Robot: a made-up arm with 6 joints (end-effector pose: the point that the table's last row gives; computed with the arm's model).
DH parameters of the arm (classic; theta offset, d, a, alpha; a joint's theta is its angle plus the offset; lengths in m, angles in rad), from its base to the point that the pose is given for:
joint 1: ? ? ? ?
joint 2: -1.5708 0 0.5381 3.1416
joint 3: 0 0 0 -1.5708
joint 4: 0 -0.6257 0 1.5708
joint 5: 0 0.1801 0 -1.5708
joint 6: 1.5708 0 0 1.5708
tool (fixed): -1.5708 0 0 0
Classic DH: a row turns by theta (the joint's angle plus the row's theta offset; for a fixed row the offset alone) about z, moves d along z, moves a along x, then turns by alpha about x.
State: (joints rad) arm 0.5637 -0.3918 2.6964 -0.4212 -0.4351 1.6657
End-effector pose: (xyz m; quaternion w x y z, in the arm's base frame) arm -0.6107 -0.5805 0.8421 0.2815 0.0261 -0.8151 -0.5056
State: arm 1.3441 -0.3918 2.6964 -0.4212 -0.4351 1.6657
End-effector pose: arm -0.0256 -0.8422 0.8421 0.4527 0.3342 -0.7439 -0.3605
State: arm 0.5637 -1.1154 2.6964 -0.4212 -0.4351 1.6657
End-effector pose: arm -0.7738 -0.6836 0.1436 0.0144 0.2289 -0.7510 -0.6192
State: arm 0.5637 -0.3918 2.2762 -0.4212 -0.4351 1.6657
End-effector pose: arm -0.5282 -0.5283 1.0861 0.4219 -0.0950 -0.8039 -0.4083
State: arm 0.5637 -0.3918 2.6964 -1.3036 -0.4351 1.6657
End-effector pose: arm -0.6686 -0.4789 0.9421 0.0897 0.0559 -0.9829 -0.1510
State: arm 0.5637 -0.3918 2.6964 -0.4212 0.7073 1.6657
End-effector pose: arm -0.6107 -0.5805 0.8421 0.0064 0.4866 -0.6573 -0.5755
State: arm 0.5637 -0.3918 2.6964 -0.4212 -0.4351 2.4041
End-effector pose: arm -0.6107 -0.5805 0.8421 0.2719 -0.0772 -0.5778 -0.7657
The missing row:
joint 1: 0 0.2379 0 -1.5708
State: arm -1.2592 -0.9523 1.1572 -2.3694 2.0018 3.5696
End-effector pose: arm -0.0769 0.6597 1.1514 0.5628 -0.0072 0.0325 -0.8259
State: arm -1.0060 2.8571 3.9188 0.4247 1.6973 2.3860
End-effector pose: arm 0.0708 -0.4183 0.3040 0.5213 0.4162 0.2449 0.7036
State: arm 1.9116 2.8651 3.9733 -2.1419 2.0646 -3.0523
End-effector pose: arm -0.2795 0.4969 0.2126 0.8256 -0.3628 0.2228 0.3703
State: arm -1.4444 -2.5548 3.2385 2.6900 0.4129 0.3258
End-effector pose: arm 0.1974 -0.2684 -0.4352 0.3372 -0.7165 0.5507 0.2639
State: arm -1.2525 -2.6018 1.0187 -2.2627 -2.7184 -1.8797
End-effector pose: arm -0.1712 0.8867 -0.3889 0.8539 -0.2579 0.0264 -0.4512
